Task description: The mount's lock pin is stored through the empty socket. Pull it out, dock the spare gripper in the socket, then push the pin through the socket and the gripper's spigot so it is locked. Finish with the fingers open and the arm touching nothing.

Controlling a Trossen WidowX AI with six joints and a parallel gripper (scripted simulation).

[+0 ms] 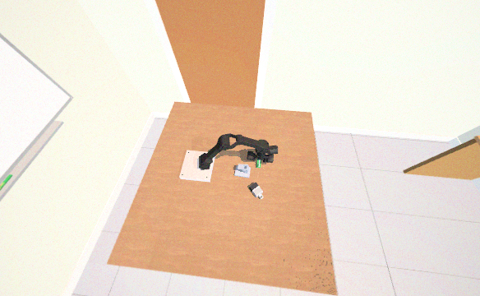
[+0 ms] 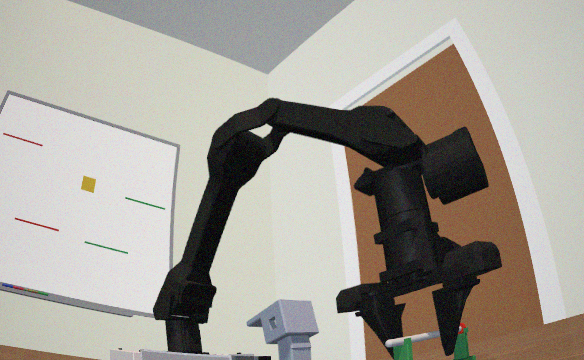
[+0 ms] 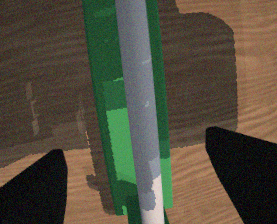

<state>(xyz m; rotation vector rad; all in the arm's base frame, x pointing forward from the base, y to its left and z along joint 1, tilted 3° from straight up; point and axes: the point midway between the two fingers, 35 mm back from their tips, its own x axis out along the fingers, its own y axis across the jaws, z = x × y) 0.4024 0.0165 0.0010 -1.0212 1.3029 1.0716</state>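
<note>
My gripper tip is 1 cm short of the green stand and 2 cm to the right of it. Also, from my gripper tip: grey mount 12 cm behind, 7 cm to the right, 3 cm above; then spare gripper 4 cm behind, 23 cm to the right.
</note>
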